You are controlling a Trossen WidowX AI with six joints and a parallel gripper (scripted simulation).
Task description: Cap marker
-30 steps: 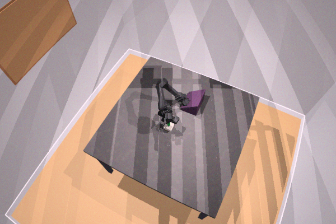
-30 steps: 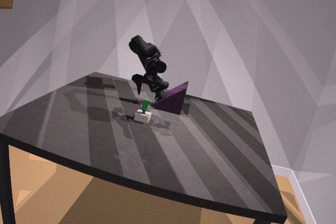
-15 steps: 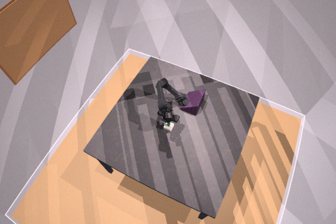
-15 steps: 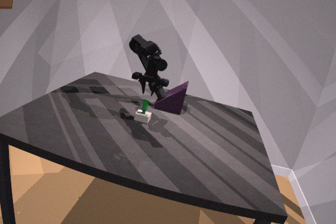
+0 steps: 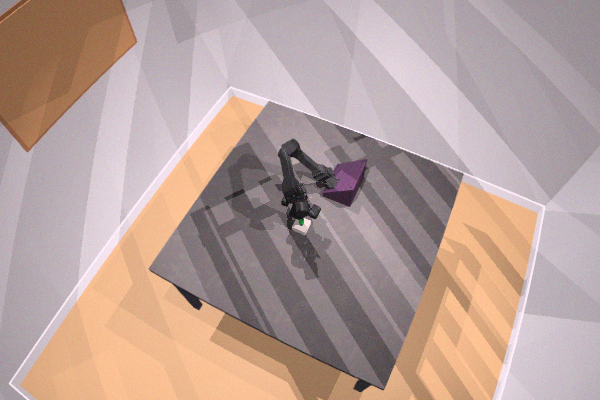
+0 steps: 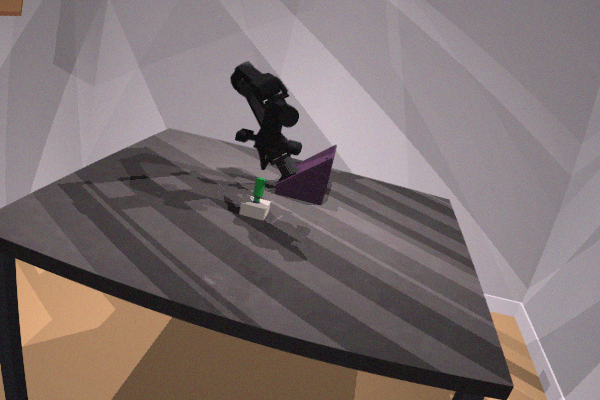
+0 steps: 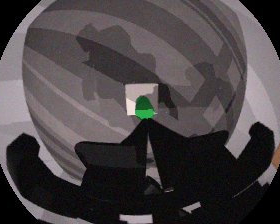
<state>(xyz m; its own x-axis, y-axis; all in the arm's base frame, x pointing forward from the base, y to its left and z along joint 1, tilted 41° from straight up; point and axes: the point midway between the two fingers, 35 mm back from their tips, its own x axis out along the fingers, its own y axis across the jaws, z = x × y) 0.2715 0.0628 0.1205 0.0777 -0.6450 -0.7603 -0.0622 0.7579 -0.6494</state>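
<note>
My gripper tip is now 6 cm above the green cap. Round my gripper tip: white holder block (12 cm below).
</note>
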